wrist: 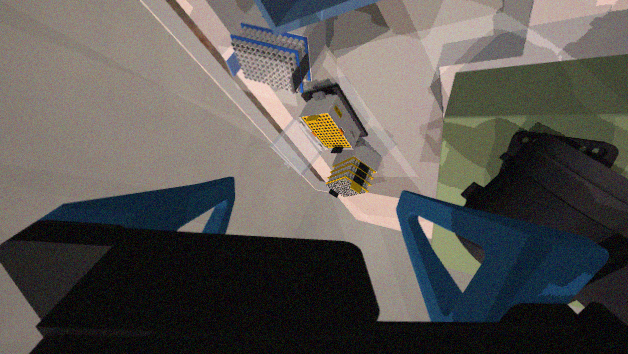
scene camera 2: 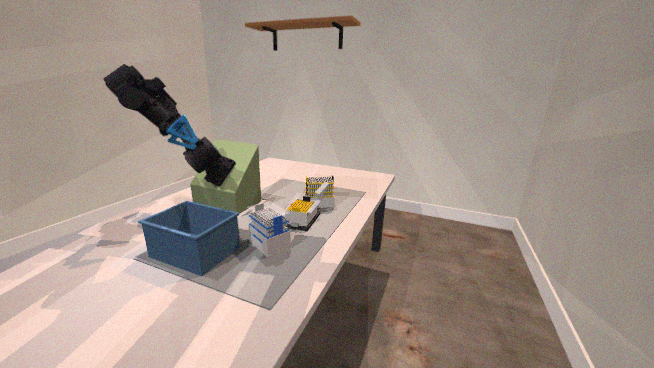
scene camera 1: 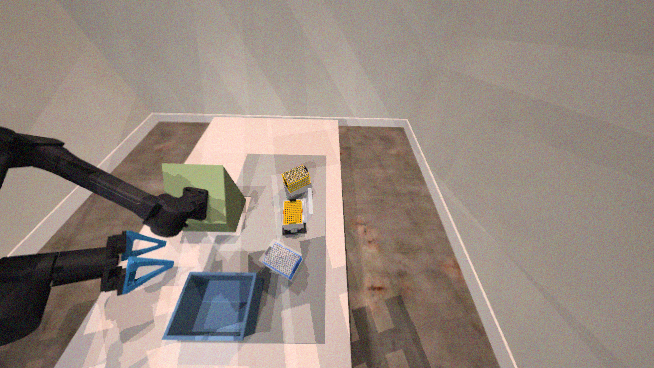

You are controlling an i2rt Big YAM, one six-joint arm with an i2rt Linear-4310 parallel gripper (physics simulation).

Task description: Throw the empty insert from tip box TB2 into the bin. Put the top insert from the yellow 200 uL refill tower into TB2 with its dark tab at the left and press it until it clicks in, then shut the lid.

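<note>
Tip box TB2 (scene camera 1: pixel 294 230) (scene camera 2: pixel 301 218) (wrist: pixel 345 120) stands on the mat, its clear lid (scene camera 1: pixel 310 201) (wrist: pixel 297 145) open. A yellow insert (scene camera 1: pixel 293 212) (scene camera 2: pixel 301 205) (wrist: pixel 327 131) with empty holes sits in it; a dark tab (scene camera 2: pixel 306 198) (wrist: pixel 336 150) shows at its far end. The yellow tower (scene camera 1: pixel 296 179) (scene camera 2: pixel 320 187) (wrist: pixel 351 175), a stack of tip-filled inserts, stands behind TB2. The blue bin (scene camera 1: pixel 254 305) (scene camera 2: pixel 170 245) (wrist: pixel 320 10) looks empty in scene camera 1. My gripper (scene camera 1: pixel 169 253) (scene camera 2: pixel 192 146) (wrist: pixel 319 194) is open and empty, high at the left, away from the boxes.
A blue-and-white tip tower (scene camera 1: pixel 283 260) (scene camera 2: pixel 269 232) (wrist: pixel 267 60) stands between TB2 and the bin. A green sloped block (scene camera 1: pixel 234 200) (scene camera 2: pixel 247 175) (wrist: pixel 525 90) stands left of TB2, with the black arm parts in front of it. A wall shelf (scene camera 2: pixel 305 23) hangs at the back.
</note>
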